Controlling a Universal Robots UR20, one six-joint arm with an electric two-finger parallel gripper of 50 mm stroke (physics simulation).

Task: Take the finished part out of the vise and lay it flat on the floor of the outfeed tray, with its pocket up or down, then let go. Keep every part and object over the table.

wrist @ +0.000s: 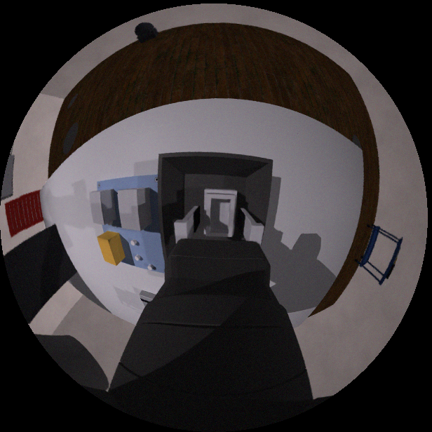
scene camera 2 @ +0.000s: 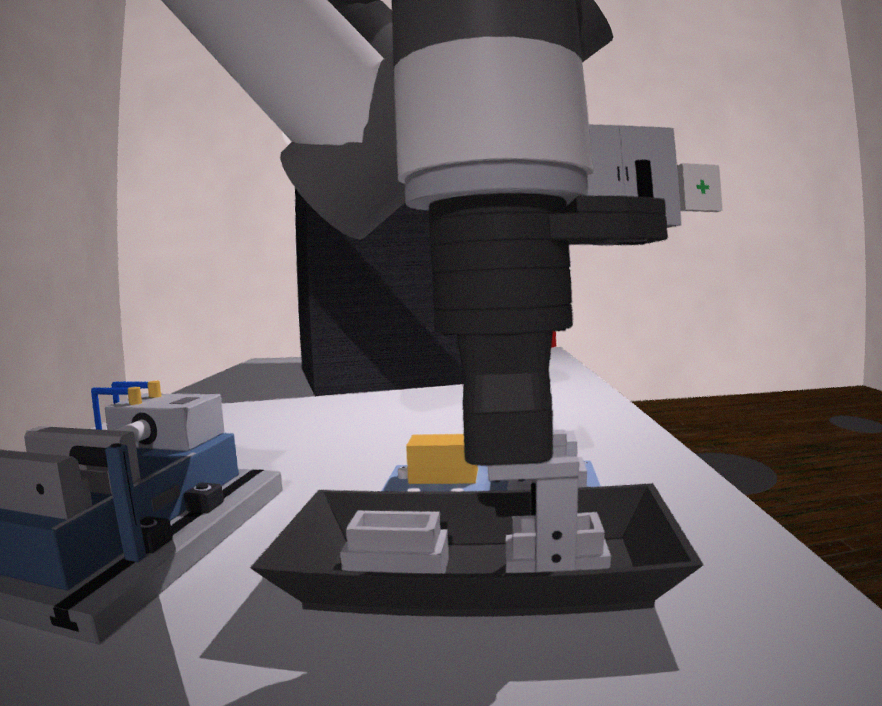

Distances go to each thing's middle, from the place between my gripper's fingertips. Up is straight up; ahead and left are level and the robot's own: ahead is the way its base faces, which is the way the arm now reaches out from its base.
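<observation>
You'd find the grey stepped part (wrist: 134, 205) 13 cm behind my hand and 1 cm to the left of it. There's a yellow block (scene camera 2: 435, 458) too, that's 23 cm behind my hand and 7 cm to the right of it. Then the blue plate (wrist: 148, 246), it's 18 cm behind my hand, 3 cm to the right and 3 cm below. And the grey end block (scene camera 2: 182, 427) is 31 cm to the right of my hand, 17 cm behind it and 5 cm above it.
</observation>
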